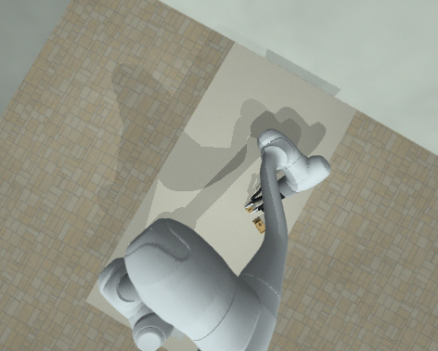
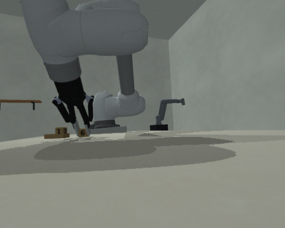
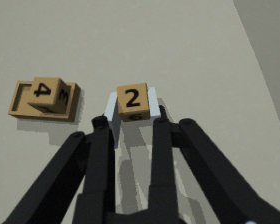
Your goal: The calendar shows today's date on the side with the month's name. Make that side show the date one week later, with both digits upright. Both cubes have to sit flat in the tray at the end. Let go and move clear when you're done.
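My hand is 2 cm past the wooden cube, 2 cm above it and 1 cm to the right of it. Round my hand: tray: 8 cm to the right, 8 cm behind, 3 cm below.
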